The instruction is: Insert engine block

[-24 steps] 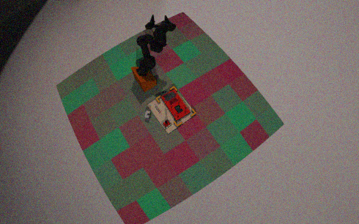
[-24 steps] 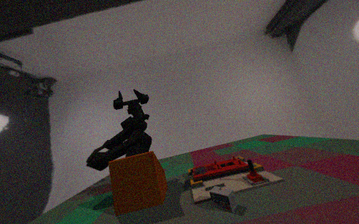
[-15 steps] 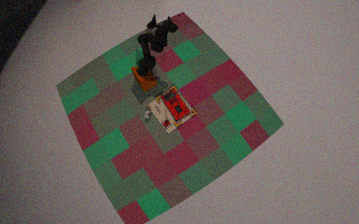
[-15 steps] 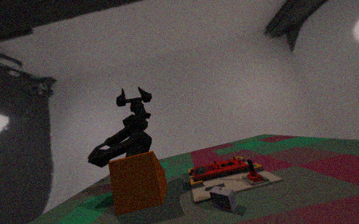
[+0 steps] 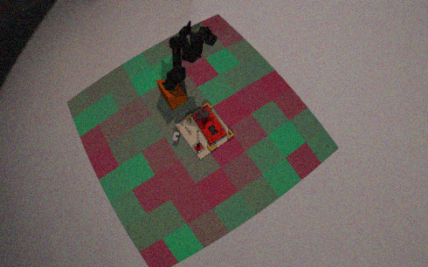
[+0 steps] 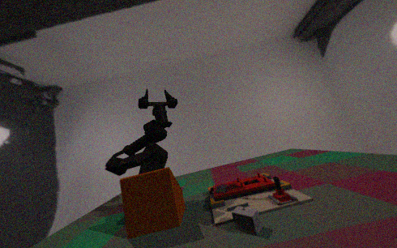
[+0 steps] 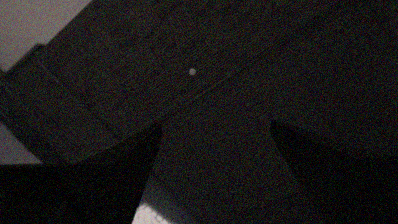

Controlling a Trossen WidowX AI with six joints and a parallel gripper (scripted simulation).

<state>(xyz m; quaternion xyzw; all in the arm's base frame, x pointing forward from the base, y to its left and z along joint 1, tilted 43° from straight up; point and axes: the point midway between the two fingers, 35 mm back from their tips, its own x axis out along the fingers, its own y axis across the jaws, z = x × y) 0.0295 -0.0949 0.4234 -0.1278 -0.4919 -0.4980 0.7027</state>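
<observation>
Right now the engine block is 51 cm below my gripper tip, 32 cm to the right of it and 25 cm ahead of it.
</observation>
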